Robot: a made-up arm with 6 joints. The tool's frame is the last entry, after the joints. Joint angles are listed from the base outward. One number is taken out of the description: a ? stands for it. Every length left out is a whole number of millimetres.
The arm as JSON. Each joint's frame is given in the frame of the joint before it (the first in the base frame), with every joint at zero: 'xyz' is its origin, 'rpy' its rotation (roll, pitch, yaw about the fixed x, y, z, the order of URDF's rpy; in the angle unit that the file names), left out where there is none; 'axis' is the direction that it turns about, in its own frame. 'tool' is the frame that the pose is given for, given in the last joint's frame.
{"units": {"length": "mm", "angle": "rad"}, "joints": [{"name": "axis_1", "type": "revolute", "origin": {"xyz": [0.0, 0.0, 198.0]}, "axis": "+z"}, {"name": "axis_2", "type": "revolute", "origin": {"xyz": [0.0, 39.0, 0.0]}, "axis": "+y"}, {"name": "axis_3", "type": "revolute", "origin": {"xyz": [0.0, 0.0, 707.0]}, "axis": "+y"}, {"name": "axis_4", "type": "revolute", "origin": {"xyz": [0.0, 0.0, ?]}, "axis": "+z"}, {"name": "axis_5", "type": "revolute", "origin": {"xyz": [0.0, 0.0, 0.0]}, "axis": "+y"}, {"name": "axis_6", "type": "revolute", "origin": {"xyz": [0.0, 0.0, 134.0]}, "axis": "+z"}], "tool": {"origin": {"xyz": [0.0, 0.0, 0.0]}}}
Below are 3 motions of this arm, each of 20 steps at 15 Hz.
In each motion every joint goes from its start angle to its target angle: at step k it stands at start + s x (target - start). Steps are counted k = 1, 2, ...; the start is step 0. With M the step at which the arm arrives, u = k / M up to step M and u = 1 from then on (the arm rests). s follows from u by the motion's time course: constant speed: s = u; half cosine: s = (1 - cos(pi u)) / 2; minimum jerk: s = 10 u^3 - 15 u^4 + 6 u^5.
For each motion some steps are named. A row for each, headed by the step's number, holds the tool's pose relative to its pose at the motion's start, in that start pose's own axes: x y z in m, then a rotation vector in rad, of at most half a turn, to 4 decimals.
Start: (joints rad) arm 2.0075 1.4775 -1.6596 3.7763 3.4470 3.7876
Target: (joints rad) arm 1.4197 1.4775 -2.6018 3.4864 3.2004 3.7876
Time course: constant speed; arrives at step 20
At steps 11, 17, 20:
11: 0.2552 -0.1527 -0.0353 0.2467 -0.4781 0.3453
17: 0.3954 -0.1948 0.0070 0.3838 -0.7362 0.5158
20: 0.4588 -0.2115 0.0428 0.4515 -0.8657 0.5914

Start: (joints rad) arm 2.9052 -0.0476 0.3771 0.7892 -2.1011 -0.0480
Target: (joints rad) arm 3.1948 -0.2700 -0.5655 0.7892 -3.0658 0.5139
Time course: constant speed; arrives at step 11
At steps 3, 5, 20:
3: -0.0223 0.1281 0.1504 0.1944 -0.4829 0.2881
5: -0.0521 0.1893 0.2541 0.3022 -0.8308 0.4314
20: -0.1812 0.2746 0.5567 0.4780 -1.9662 0.5323

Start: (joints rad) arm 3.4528 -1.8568 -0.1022 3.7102 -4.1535 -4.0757
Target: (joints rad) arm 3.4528 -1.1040 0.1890 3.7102 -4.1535 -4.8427
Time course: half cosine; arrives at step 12
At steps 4, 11, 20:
4: 0.0356 -0.1973 -0.1835 -0.2277 0.0495 -0.3100
11: -0.0452 -0.9282 -0.4679 -0.9605 -0.0644 -1.1661
20: -0.0503 -0.9462 -0.4692 -0.9784 -0.0720 -1.1841

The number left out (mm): 604.0
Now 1 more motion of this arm.
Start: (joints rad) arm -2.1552 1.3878 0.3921 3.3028 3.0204 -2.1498
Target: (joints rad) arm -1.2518 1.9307 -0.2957 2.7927 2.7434 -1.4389
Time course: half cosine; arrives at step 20
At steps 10, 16, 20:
10: 0.2679 0.4741 0.0555 0.2241 -0.3238 0.7585
16: 0.3776 0.8448 0.2882 0.2245 -0.6518 1.3501
20: 0.3839 0.9219 0.3619 0.1979 -0.7338 1.4829

